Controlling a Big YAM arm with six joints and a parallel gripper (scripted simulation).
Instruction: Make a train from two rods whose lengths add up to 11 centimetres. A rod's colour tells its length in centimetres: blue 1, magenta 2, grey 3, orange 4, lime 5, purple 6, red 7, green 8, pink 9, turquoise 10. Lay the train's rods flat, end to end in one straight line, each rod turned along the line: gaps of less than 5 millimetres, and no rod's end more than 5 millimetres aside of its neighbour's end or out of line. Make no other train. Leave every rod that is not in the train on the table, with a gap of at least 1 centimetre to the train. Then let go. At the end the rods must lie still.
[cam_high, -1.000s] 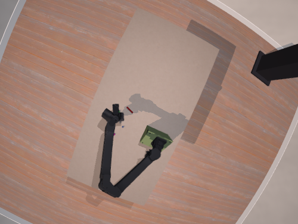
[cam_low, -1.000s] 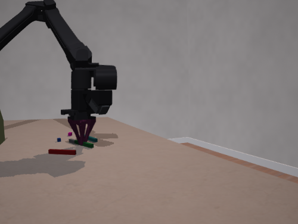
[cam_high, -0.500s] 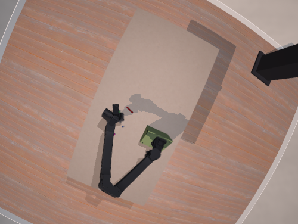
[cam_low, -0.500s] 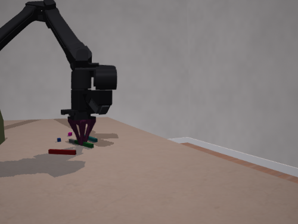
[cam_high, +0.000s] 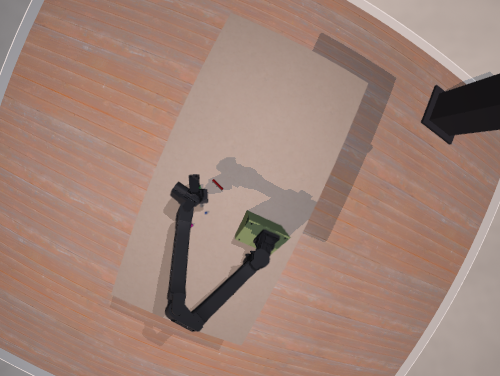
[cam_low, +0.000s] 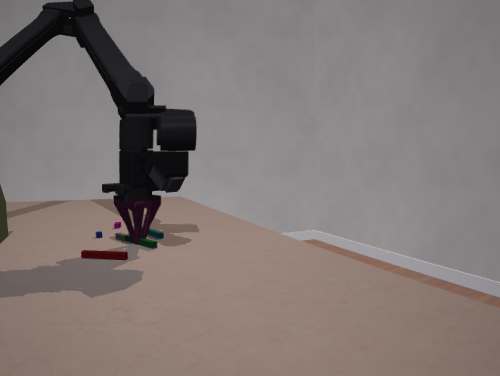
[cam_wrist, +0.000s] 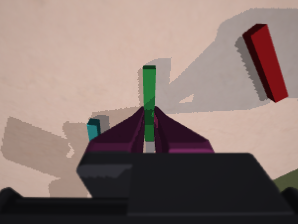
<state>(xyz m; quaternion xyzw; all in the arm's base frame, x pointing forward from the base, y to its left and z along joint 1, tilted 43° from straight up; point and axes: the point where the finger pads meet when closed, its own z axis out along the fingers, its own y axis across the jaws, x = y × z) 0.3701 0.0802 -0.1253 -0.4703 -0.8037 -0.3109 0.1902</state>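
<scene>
Now: the green rod right at my hand. Also, from my hand: grey rod 4 cm to the left, 3 cm behind, 1 cm below; blue rod 7 cm to the left, 7 cm behind, 1 cm below; turquoise rod 9 cm to the left, 3 cm ahead, 1 cm below.
</scene>
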